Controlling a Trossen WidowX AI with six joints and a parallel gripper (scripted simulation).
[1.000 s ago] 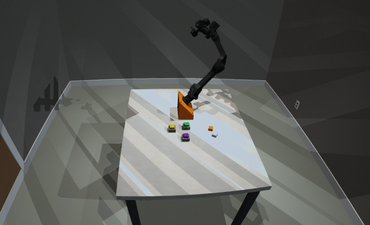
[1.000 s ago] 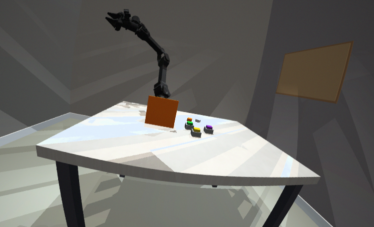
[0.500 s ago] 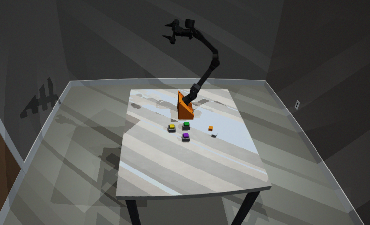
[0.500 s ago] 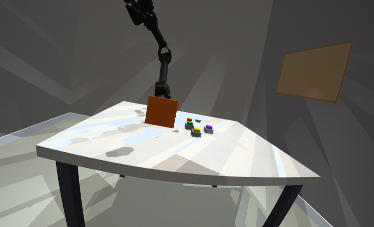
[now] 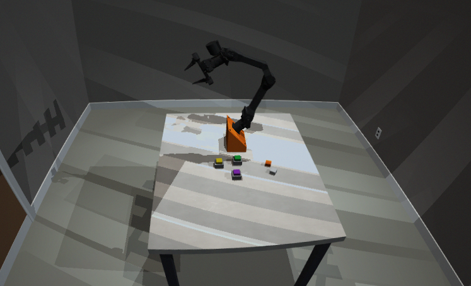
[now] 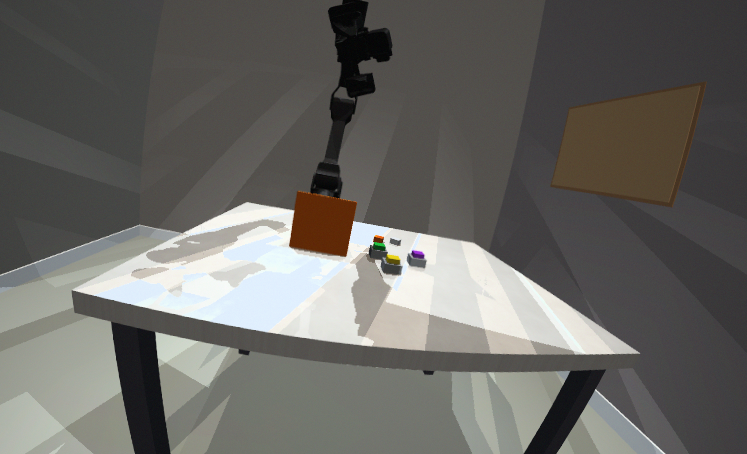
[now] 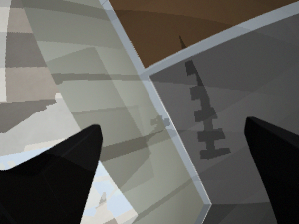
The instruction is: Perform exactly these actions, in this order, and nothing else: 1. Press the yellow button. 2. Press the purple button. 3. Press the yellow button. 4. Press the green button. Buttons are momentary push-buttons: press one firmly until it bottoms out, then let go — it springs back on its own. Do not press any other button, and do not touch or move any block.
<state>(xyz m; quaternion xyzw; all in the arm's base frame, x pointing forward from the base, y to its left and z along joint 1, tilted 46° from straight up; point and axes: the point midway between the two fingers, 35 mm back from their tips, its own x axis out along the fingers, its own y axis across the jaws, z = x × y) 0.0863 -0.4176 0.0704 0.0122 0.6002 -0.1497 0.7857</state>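
Now: gripper tip 410 mm above the yellow button, 190 mm to the right of it and 160 mm short of it. From my gripper tip the other things lie so: orange block: 460 mm to the left, 430 mm below, 130 mm ahead; then green button: 410 mm below, 290 mm to the left, 130 mm ahead; then purple button: 410 mm below, 280 mm to the left, 250 mm ahead.
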